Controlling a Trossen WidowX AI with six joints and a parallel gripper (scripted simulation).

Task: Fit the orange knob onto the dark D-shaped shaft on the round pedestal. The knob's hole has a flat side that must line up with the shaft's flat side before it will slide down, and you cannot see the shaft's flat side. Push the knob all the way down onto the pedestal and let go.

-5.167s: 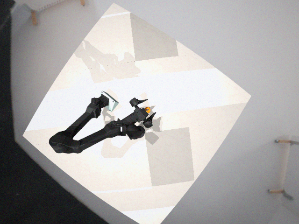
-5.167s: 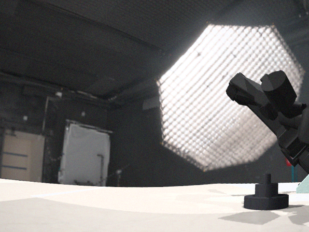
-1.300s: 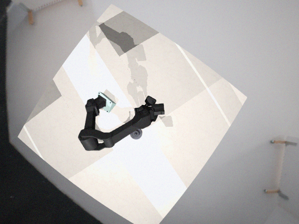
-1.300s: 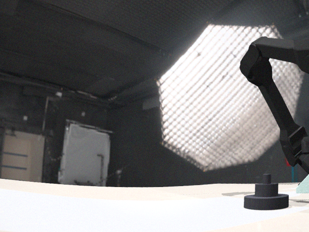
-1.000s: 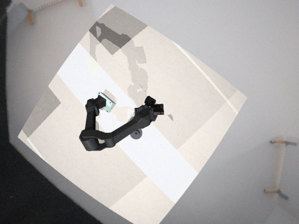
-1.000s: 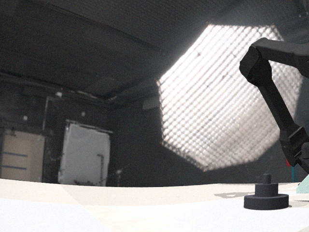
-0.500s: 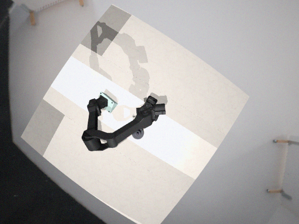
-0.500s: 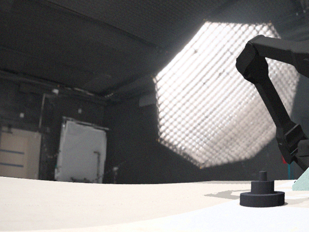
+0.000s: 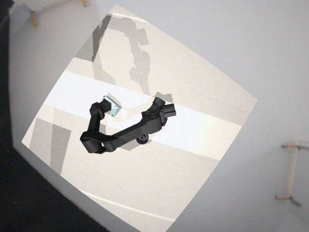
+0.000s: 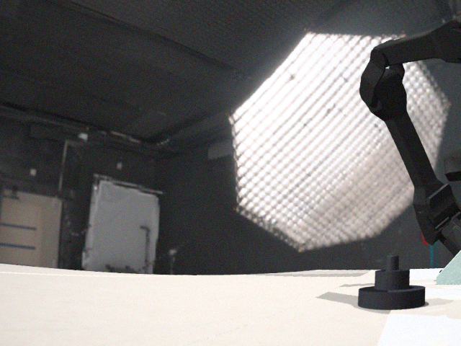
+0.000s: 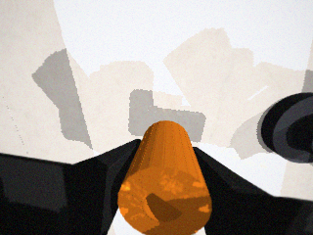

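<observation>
My gripper tip is 160 mm to the left of the round pedestal, 40 mm above it and 20 mm short of it. The rest, counted from my gripper tip: orange knob (20 mm above).
</observation>
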